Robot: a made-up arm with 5 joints. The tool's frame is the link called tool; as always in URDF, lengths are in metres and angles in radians.
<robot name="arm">
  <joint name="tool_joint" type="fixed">
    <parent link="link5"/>
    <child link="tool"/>
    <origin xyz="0 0 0" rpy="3.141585 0 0"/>
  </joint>
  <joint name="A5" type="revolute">
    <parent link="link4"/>
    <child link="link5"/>
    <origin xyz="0.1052 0 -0.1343" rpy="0 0 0"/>
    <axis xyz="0 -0.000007 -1"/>
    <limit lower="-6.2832" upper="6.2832"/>
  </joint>
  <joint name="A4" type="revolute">
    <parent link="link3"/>
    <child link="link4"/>
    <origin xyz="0.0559 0 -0.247" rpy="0 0 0"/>
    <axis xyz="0 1 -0.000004"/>
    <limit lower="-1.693" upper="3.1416"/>
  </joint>
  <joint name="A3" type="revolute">
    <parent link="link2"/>
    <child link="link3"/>
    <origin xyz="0.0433 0 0.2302" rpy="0 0 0"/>
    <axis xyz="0 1 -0.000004"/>
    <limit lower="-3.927" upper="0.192"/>
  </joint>
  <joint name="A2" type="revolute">
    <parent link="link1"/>
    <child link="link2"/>
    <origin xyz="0 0 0" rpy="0 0 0"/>
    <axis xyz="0 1 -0.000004"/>
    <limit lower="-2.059" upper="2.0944"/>
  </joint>
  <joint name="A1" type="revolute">
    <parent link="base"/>
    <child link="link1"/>
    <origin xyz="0 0 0.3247" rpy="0 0 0"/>
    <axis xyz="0 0 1"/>
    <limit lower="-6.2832" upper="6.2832"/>
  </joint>
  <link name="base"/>
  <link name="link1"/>
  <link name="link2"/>
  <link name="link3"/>
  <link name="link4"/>
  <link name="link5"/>
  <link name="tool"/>
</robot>
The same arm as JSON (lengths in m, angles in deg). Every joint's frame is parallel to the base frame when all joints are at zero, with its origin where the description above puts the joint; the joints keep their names.
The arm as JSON. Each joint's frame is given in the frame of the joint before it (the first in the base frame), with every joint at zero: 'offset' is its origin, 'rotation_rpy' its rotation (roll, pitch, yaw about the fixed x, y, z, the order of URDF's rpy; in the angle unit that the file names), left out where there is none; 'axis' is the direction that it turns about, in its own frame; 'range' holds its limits. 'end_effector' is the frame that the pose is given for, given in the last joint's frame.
{"length_unit": "m", "angle_unit": "deg", "chain": [
  {"id": "A1", "offset": [0.0, 0.0, 0.3247], "axis": [0.0, 0.0, 1.0], "range": [-360.0, 360.0]},
  {"id": "A2", "offset": [0.0, 0.0, 0.0], "axis": [0.0, 1.0, 0.0], "range": [-117.97, 120.0]},
  {"id": "A3", "offset": [0.0433, 0.0, 0.2302], "axis": [0.0, 1.0, 0.0], "range": [-225.0, 11.0]},
  {"id": "A4", "offset": [0.0559, 0.0, -0.247], "axis": [0.0, 1.0, 0.0], "range": [-97.0, 180.0]},
  {"id": "A5", "offset": [0.1052, 0.0, -0.1343], "axis": [0.0, 0.0, -1.0], "range": [-360.0, 360.0]}
], "end_effector": {"offset": [0.0, 0.0, 0.0], "rotation_rpy": [180.0, 0.0, 0.0]}}

